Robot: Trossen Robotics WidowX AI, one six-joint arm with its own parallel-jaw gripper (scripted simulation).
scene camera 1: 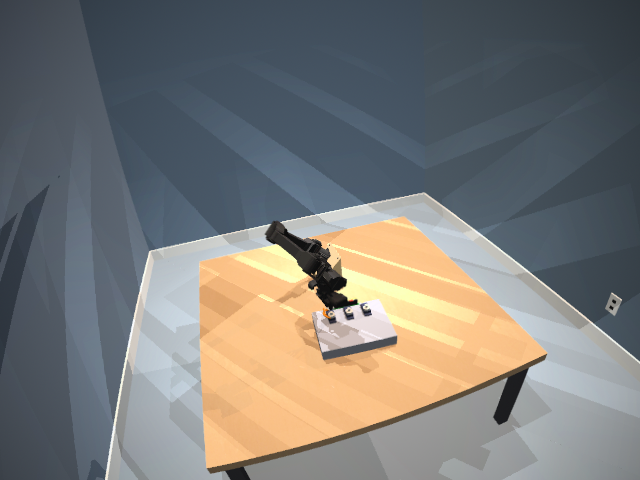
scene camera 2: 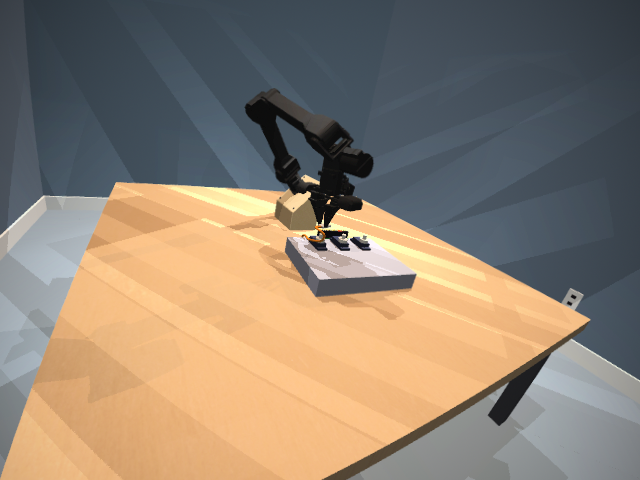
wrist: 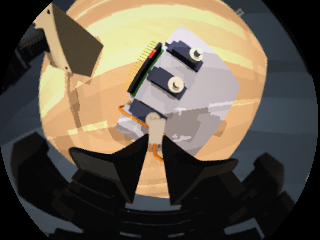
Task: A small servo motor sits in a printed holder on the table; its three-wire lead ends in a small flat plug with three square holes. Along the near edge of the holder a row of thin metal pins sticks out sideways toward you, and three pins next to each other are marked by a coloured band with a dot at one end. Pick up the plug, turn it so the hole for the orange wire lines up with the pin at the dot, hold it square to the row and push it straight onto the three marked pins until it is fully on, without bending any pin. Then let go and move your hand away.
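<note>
Grey printed holder in the pictures. My gripper there too, wrist view included.
</note>
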